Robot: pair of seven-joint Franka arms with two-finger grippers.
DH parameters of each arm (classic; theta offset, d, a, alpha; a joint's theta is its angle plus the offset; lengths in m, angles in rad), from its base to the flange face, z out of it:
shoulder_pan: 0 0.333 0 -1.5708
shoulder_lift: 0 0 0 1.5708
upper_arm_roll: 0 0.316 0.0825 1.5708
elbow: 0 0 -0.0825 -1.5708
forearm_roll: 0 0.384 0 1.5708
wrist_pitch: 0 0 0.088 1.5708
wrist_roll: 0 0.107 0 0
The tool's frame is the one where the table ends.
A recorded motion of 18 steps. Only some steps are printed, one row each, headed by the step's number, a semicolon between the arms.
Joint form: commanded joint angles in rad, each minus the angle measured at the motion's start. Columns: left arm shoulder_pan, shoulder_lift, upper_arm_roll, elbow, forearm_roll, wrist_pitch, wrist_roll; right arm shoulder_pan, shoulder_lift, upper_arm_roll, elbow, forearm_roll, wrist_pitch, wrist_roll.
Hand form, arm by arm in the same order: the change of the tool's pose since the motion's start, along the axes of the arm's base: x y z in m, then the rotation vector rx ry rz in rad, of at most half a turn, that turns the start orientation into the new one. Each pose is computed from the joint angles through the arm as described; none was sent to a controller.
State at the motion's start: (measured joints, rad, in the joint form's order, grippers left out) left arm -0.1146 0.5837 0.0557 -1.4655 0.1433 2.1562 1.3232; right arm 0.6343 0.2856 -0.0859 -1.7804 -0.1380 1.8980 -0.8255
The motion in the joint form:
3: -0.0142 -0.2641 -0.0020 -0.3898 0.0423 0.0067 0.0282; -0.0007 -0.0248 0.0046 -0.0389 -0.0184 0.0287 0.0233
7: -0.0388 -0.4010 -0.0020 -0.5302 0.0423 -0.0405 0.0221; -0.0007 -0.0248 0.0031 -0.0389 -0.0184 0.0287 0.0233
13: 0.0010 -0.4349 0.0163 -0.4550 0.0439 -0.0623 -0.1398; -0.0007 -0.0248 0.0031 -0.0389 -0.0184 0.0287 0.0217
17: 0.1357 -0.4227 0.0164 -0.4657 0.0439 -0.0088 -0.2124; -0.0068 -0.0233 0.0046 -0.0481 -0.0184 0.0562 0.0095
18: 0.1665 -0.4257 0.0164 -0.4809 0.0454 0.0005 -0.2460; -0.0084 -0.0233 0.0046 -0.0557 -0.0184 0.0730 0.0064
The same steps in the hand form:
3: -0.0934 0.0021 -0.0020 0.0324 0.1223 -0.0574; -0.0062 -0.0027 -0.0002 -0.0031 -0.0225 -0.0067
7: -0.1393 -0.0065 0.0141 0.0340 0.1711 -0.0670; -0.0058 -0.0034 -0.0002 -0.0034 -0.0228 -0.0081
13: -0.1237 0.0267 0.0667 0.0168 0.0587 0.1535; -0.0058 -0.0034 -0.0002 -0.0033 -0.0224 -0.0066
17: -0.1226 0.1060 0.0592 0.0013 0.0187 0.3506; -0.0036 -0.0049 -0.0033 0.0078 -0.0325 0.0047
18: -0.1274 0.1240 0.0548 -0.0013 0.0163 0.4123; -0.0031 -0.0054 -0.0055 0.0137 -0.0388 0.0085

